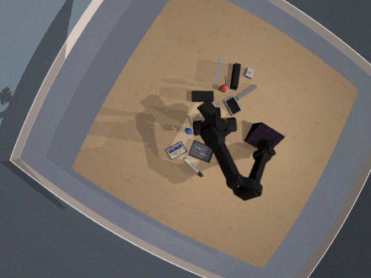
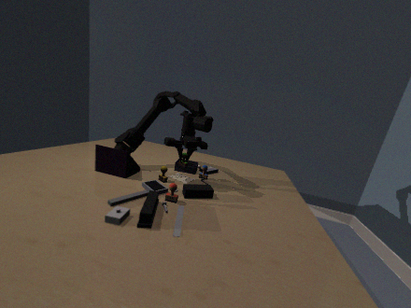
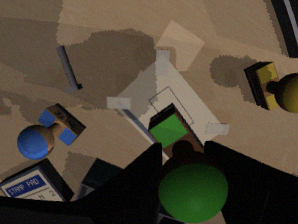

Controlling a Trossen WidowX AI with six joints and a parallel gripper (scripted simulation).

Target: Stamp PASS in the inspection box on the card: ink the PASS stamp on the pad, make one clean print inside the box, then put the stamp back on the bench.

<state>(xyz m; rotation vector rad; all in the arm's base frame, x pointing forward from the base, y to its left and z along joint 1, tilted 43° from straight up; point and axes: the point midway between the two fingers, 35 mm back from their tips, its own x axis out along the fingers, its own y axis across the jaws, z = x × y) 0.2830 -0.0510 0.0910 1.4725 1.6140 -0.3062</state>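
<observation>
Right now the white card is 10 mm to the left of my gripper tip and 80 mm below it. Round my gripper tip: yellow-knobbed stamp 70 mm behind, 60 mm to the right, 60 mm below; then blue-knobbed stamp 100 mm ahead, 60 mm to the left, 60 mm below; then green stamp right at my gripper tip.
</observation>
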